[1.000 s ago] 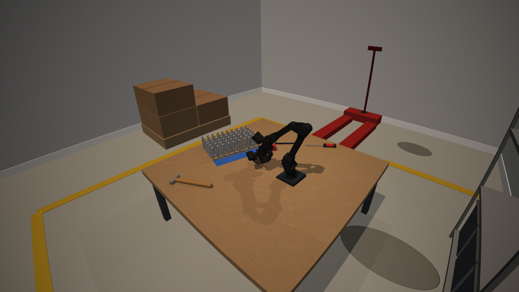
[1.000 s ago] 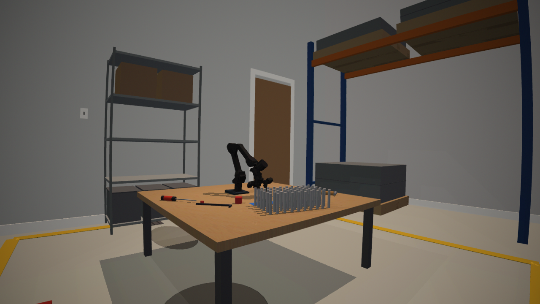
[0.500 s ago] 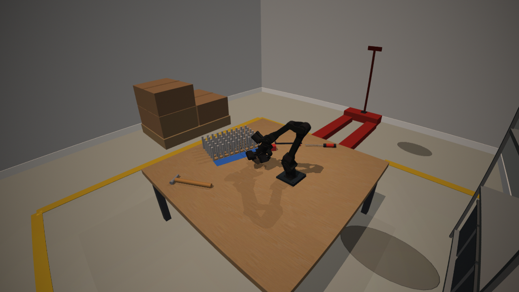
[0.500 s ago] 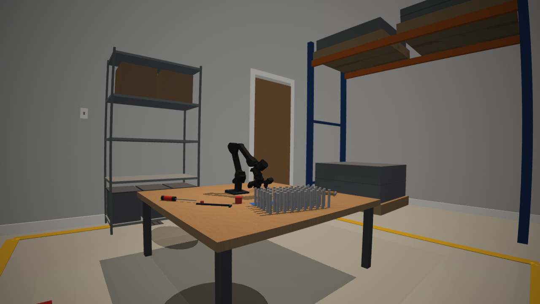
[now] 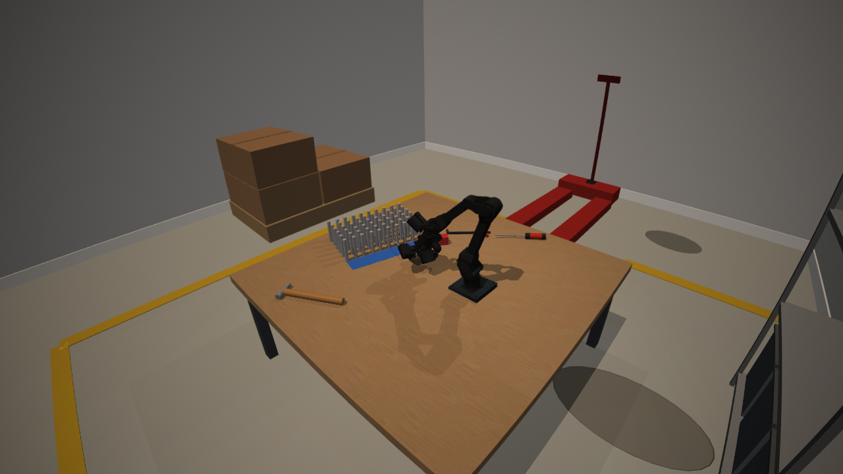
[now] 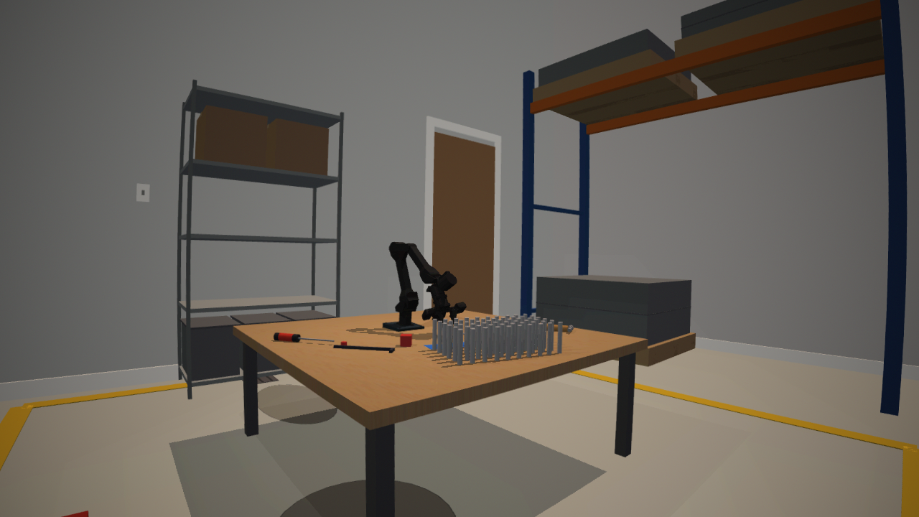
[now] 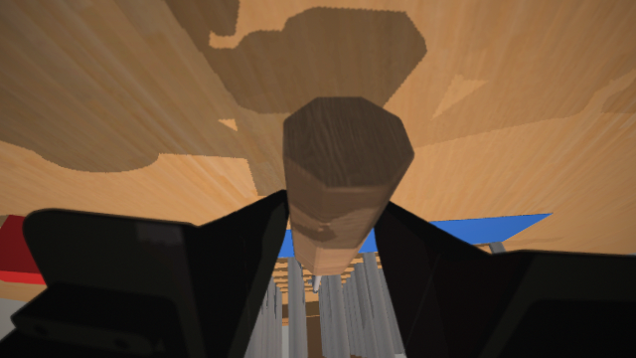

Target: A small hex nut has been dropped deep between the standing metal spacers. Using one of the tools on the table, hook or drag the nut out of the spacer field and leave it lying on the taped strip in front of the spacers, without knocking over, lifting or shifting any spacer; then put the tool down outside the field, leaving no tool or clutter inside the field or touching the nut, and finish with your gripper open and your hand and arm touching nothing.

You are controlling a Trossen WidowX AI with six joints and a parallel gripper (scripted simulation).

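Now: the blue taped strip 150 mm ahead of my gripper tip, 30 mm to the left of it and 30 mm below it. The rest, counted from my gripper tip: red cube: 230 mm to the right, 70 mm ahead, 10 mm below; then hook tool: 100 mm ahead, 10 mm to the right; then hex nut: 310 mm ahead, 30 mm below, 20 mm to the right.
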